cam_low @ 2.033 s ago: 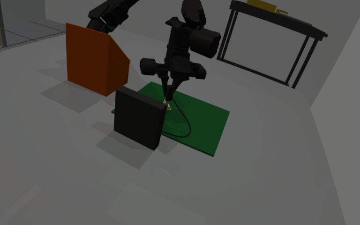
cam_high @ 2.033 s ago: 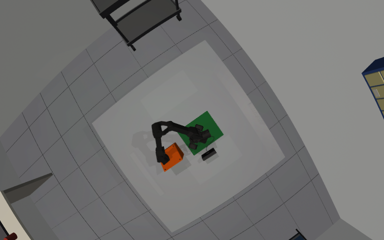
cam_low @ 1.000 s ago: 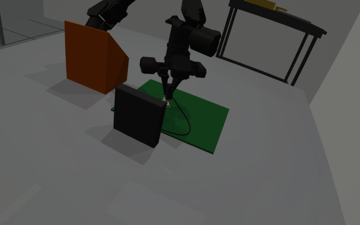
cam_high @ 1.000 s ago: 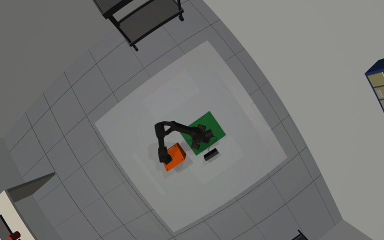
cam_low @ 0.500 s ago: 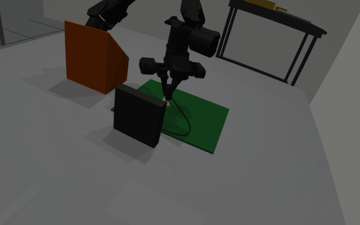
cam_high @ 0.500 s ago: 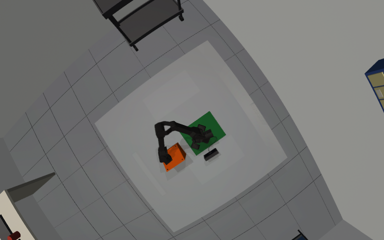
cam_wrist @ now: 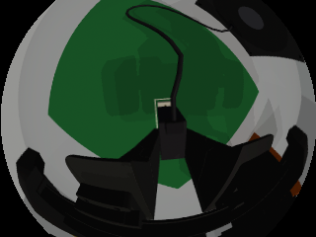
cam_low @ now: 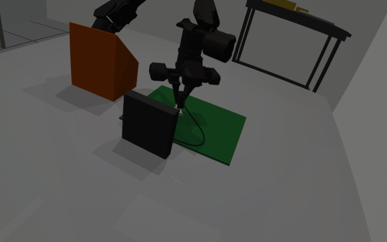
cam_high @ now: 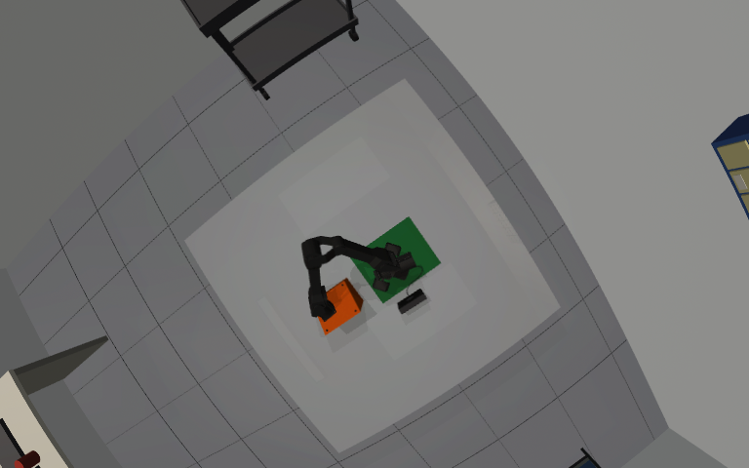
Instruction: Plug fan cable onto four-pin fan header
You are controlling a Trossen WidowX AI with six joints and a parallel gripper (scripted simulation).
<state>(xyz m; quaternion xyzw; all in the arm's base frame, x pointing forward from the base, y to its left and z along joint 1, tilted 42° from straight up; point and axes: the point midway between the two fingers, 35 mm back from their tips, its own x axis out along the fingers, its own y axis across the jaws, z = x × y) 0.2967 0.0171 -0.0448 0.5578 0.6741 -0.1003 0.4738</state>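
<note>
Right now my gripper tip is 40 mm above the white four-pin header and 10 mm to the left of it. From my gripper tip the other things lie so: black plug: 10 mm to the right, 10 mm above; then green board: 50 mm below, 40 mm ahead, 10 mm to the right; then black square fan: 170 mm to the right, 20 mm behind, 20 mm above.
</note>
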